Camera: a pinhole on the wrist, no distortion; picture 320 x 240 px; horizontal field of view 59.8 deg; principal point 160.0 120.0 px. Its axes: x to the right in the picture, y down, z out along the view. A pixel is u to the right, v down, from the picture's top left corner.
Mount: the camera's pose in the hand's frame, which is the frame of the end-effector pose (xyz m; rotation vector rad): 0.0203 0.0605 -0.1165 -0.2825 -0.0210 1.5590
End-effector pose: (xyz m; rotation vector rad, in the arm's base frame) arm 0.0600 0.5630 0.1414 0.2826 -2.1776 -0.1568
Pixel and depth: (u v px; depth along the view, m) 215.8 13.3 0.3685
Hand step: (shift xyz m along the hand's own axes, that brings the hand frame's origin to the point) 0.0899 0.1961 0.2550
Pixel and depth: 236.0 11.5 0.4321
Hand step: 0.1053 0.2505 0.3144
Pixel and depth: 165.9 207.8 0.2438
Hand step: -0.1017 0.1048 0.1038
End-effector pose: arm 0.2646 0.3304 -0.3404 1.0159 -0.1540 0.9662
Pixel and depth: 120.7 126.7 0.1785
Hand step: -0.0185 0.0650 0.0595
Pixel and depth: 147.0 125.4 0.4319
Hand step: -0.0708 0.1118 0.3031
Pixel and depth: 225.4 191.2 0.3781
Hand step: -0.1453 0.2092 0.2162
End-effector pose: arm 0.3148 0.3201 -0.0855 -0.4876 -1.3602 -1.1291
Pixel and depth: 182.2 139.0 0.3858
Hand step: -0.0787 0.1542 0.2467
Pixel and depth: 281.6 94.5 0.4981
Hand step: -0.0260 0.3580 0.3384
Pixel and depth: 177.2 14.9 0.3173
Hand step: 0.0777 0.1338 0.2102
